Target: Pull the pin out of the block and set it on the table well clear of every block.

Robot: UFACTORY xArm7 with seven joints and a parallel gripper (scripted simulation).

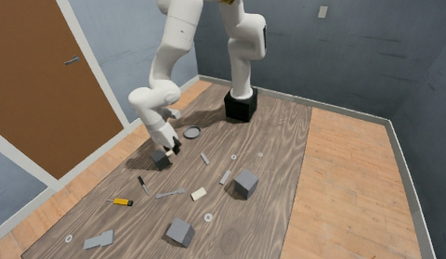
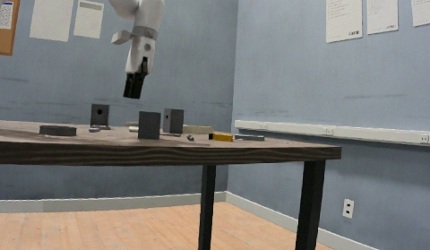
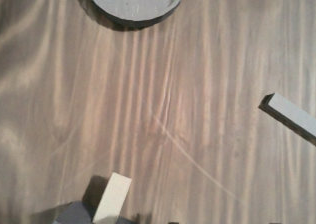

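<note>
The cream pin is 90 mm below my hand, 60 mm to the right of it and 10 mm behind it. From my hand the other things lie so: grey block: 90 mm below, 70 mm to the right, 20 mm ahead; wrench: 130 mm ahead, 120 mm below, 50 mm to the left; short bar: 120 mm below, 100 mm to the left, 80 mm behind.
</note>
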